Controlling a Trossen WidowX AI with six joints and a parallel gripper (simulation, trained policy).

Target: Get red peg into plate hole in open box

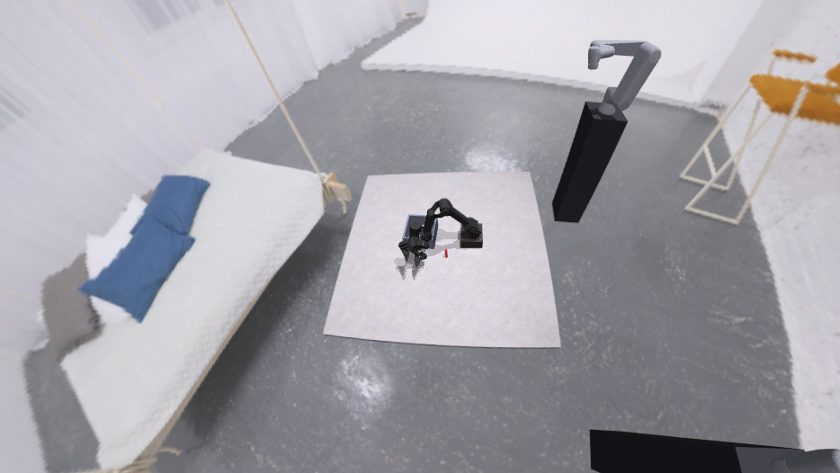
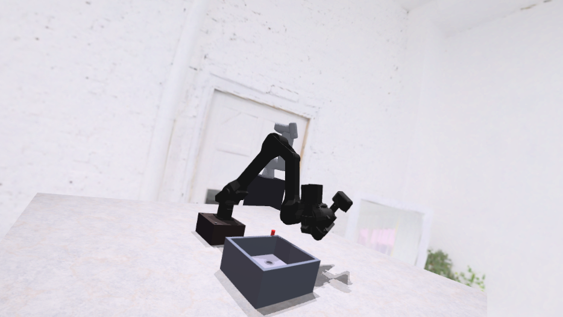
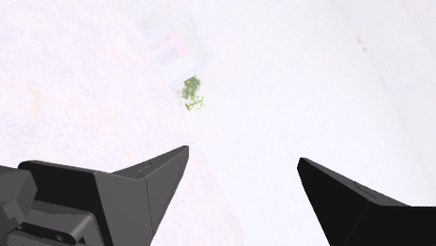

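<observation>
The red peg is 15 cm behind my gripper tip, 17 cm to the right of it and 15 cm below it. The rest, counted from my gripper tip: grey box (3 cm ahead, 32 cm to the right, 16 cm below).
</observation>
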